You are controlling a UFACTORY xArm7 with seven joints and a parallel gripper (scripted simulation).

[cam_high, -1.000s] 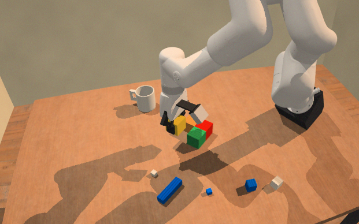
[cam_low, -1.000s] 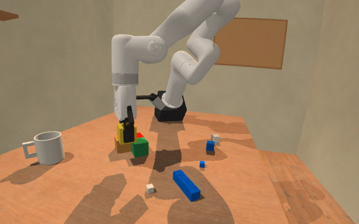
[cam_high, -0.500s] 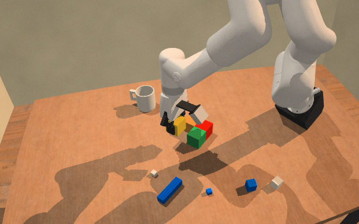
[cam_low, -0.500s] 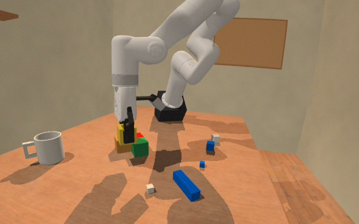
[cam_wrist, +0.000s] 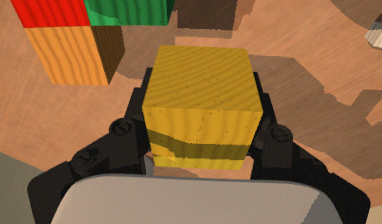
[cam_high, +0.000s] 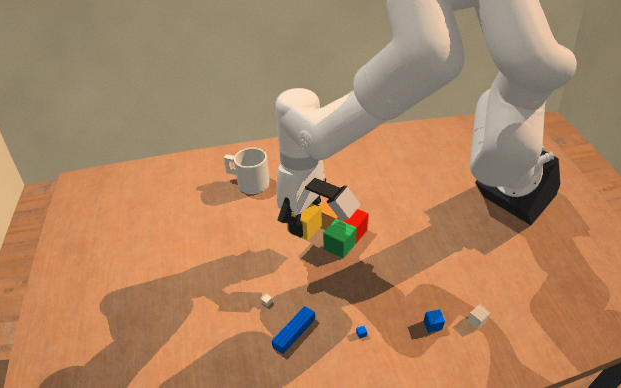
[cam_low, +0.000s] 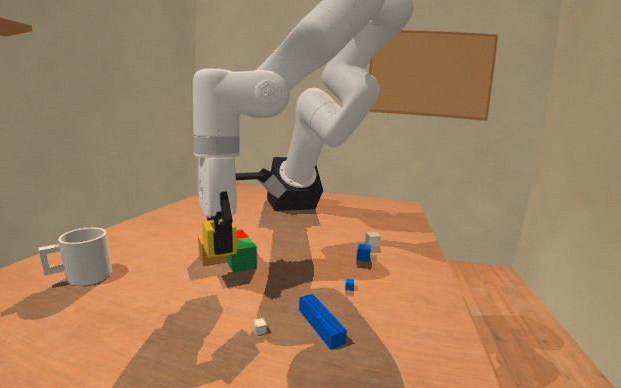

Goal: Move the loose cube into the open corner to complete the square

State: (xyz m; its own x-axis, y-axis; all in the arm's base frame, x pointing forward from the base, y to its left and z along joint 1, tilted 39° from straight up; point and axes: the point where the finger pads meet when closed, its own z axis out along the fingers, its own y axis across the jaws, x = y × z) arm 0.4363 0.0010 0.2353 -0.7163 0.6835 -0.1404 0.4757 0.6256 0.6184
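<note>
Now: the green cube 7 cm below my hand, 7 cm behind it and 1 cm to the right of it. The rest, counted from my hand: yellow cube: right at my hand; then red cube: 10 cm behind, 7 cm below, 5 cm to the right; then orange cube: 8 cm to the right, 7 cm below, 6 cm behind.
</note>
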